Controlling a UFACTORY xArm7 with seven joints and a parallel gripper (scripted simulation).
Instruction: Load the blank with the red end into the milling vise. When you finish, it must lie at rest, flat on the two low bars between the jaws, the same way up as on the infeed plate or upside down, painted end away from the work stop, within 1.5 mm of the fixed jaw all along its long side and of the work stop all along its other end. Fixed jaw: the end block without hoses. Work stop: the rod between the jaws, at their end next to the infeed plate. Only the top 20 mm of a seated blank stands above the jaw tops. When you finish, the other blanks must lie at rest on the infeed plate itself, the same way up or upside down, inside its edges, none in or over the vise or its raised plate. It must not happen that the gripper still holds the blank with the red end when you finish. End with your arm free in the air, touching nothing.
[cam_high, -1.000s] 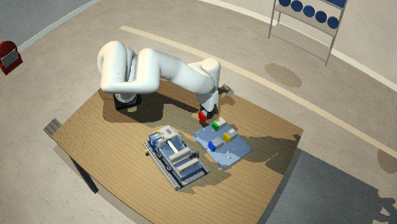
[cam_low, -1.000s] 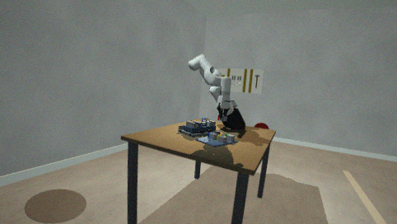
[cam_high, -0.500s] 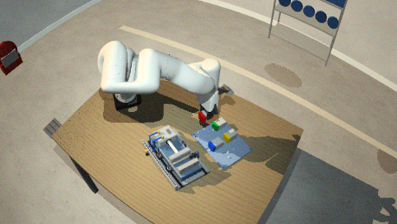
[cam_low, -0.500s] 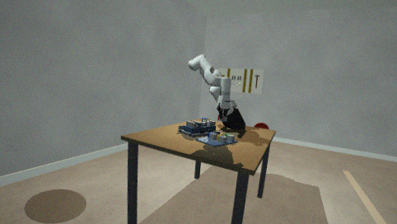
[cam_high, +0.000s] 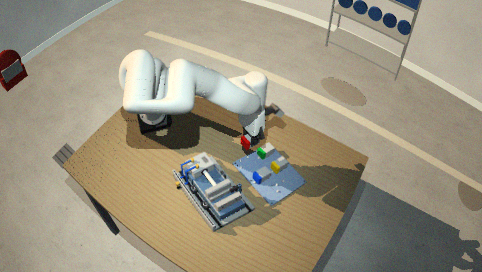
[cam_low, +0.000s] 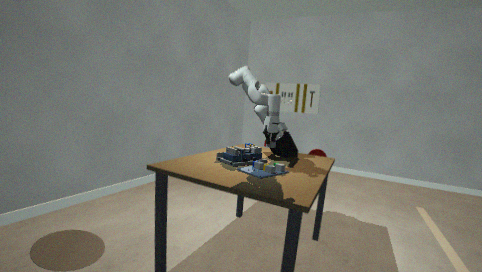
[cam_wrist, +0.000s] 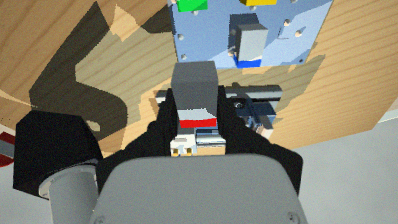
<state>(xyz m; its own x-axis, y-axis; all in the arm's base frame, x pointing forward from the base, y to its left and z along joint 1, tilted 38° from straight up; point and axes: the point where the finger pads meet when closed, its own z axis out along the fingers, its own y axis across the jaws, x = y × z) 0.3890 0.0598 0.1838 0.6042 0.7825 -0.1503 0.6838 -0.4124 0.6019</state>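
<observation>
The moving jaw is 70 mm behind my hand, 200 mm to the right of it and 90 mm below it. From my hand the other things lie so: green-ended blank: 60 mm ahead, 70 mm to the left, 150 mm below; then blue-ended blank: 70 mm ahead, 60 mm to the right, 150 mm below; then red-ended blank: 20 mm below.
</observation>
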